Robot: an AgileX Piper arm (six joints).
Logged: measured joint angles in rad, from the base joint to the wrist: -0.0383, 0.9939, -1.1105, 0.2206, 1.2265, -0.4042; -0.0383, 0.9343, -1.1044, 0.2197, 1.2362, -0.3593; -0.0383, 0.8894, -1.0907, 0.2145, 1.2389, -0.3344; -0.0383, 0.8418, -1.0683, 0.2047, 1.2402, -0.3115; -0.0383, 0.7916, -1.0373, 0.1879, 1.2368, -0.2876; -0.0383, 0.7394, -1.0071, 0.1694, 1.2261, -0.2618; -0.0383, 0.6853, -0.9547, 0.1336, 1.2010, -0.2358; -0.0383, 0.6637, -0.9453, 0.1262, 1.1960, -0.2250; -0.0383, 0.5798, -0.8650, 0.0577, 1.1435, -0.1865; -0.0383, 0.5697, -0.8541, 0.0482, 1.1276, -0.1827; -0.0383, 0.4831, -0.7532, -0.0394, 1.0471, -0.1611; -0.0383, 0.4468, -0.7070, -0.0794, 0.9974, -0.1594; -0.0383, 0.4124, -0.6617, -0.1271, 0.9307, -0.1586; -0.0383, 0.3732, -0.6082, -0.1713, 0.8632, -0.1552; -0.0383, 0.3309, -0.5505, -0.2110, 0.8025, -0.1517; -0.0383, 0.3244, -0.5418, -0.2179, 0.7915, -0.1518; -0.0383, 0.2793, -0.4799, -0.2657, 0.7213, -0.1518; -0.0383, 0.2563, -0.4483, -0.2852, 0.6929, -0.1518; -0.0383, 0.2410, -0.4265, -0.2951, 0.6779, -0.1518; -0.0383, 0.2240, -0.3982, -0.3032, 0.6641, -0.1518
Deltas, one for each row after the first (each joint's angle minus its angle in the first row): 0.0000, -0.0596, 0.0061, -0.0009, 0.0097, 0.0449; 0.0000, -0.1045, 0.0198, -0.0061, 0.0124, 0.0698; 0.0000, -0.1521, 0.0422, -0.0159, 0.0137, 0.0927; 0.0000, -0.2023, 0.0732, -0.0327, 0.0103, 0.1166; 0.0000, -0.2545, 0.1034, -0.0512, -0.0004, 0.1424; 0.0000, -0.3086, 0.1558, -0.0870, -0.0255, 0.1684; 0.0000, -0.3302, 0.1652, -0.0944, -0.0305, 0.1792; 0.0000, -0.4141, 0.2455, -0.1629, -0.0830, 0.2177; 0.0000, -0.4242, 0.2564, -0.1724, -0.0989, 0.2215; 0.0000, -0.5108, 0.3573, -0.2600, -0.1794, 0.2431; 0.0000, -0.5471, 0.4035, -0.3000, -0.2291, 0.2448; 0.0000, -0.5815, 0.4488, -0.3477, -0.2958, 0.2456; 0.0000, -0.6207, 0.5023, -0.3919, -0.3633, 0.2490; 0.0000, -0.6630, 0.5600, -0.4316, -0.4240, 0.2525; 0.0000, -0.6695, 0.5687, -0.4385, -0.4350, 0.2524; 0.0000, -0.7146, 0.6306, -0.4863, -0.5052, 0.2524; 0.0000, -0.7376, 0.6622, -0.5058, -0.5336, 0.2524; 0.0000, -0.7529, 0.6840, -0.5157, -0.5486, 0.2524; 0.0000, -0.7699, 0.7123, -0.5238, -0.5624, 0.2524
